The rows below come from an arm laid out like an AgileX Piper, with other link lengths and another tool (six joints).
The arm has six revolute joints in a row. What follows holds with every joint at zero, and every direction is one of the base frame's. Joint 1 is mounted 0.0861 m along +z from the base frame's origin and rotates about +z. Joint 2 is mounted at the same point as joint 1 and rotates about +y. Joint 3 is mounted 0.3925 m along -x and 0.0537 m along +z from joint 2 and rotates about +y. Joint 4 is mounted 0.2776 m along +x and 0.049 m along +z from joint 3 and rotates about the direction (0.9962, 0, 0.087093). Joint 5 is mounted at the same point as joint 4 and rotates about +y. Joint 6 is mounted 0.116 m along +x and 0.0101 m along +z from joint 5 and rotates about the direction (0.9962, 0, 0.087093). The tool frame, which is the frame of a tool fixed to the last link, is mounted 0.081 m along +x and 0.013 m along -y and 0.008 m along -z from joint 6; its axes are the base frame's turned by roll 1.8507, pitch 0.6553 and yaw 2.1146 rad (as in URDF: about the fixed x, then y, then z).
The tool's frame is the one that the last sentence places.
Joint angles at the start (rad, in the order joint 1, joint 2, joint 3, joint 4, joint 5, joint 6):
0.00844 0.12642 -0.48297 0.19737 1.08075 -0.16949
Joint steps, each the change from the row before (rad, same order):
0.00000 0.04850 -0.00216 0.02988 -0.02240 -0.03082
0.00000 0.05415 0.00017 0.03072 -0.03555 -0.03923
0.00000 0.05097 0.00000 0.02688 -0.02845 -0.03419
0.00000 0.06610 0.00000 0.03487 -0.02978 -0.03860
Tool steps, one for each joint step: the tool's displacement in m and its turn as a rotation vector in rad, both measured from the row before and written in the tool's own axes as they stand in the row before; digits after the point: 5 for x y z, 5 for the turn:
-0.00553 0.00875 0.00307 0.00176 0.03134 -0.00799
-0.00838 0.00963 0.00356 0.00094 0.02572 -0.01353
-0.00780 0.00771 0.00374 0.00319 0.02579 -0.00770
-0.00950 0.00856 0.00568 0.00411 0.03773 -0.00105

